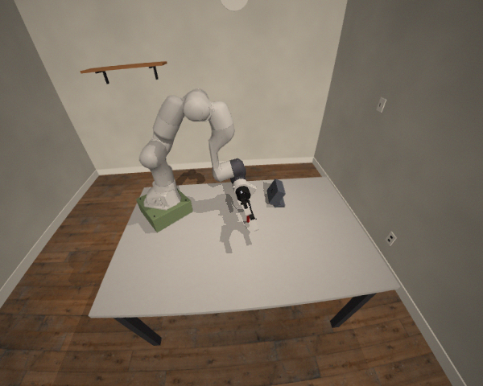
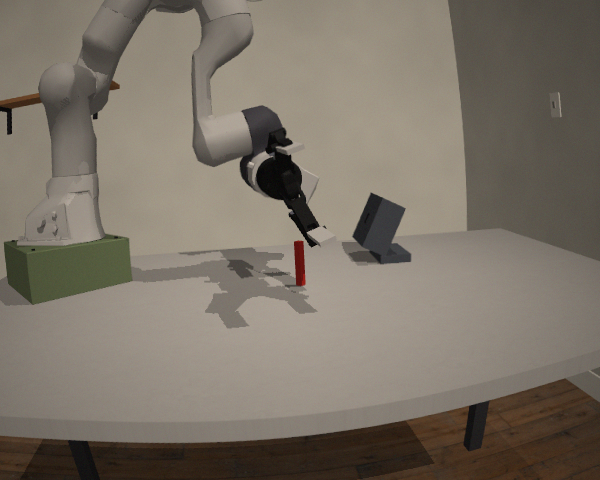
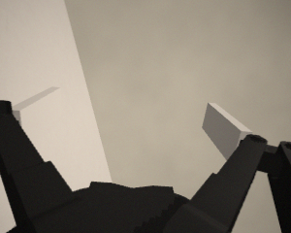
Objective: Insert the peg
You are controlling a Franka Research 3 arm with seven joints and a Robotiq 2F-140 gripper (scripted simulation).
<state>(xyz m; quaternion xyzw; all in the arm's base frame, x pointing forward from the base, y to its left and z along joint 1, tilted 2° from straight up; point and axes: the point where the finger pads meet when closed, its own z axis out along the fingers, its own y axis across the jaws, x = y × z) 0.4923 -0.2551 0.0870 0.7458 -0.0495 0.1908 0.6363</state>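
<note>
Right now my hand is 1 cm past the red peg, 16 cm to the right of it and 14 cm above it.
</note>
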